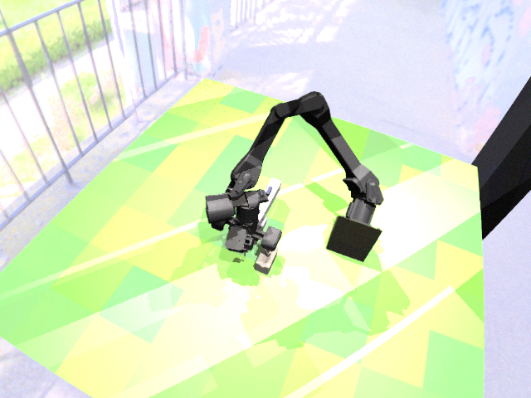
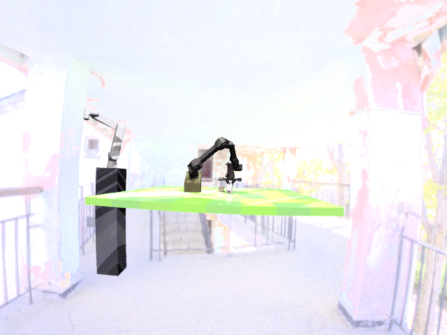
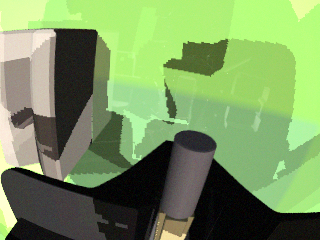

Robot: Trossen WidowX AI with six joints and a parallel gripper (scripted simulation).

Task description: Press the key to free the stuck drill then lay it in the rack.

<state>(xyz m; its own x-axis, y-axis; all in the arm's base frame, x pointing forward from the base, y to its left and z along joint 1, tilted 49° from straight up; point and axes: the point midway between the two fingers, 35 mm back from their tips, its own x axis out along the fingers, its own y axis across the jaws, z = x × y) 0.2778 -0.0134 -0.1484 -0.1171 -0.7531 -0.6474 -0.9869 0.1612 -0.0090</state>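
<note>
Right now my gripper tip is 40 mm to the left of the yellowish drill and 30 mm below it. Round my gripper tip: dark rack 70 mm behind, 30 mm to the left.
</note>
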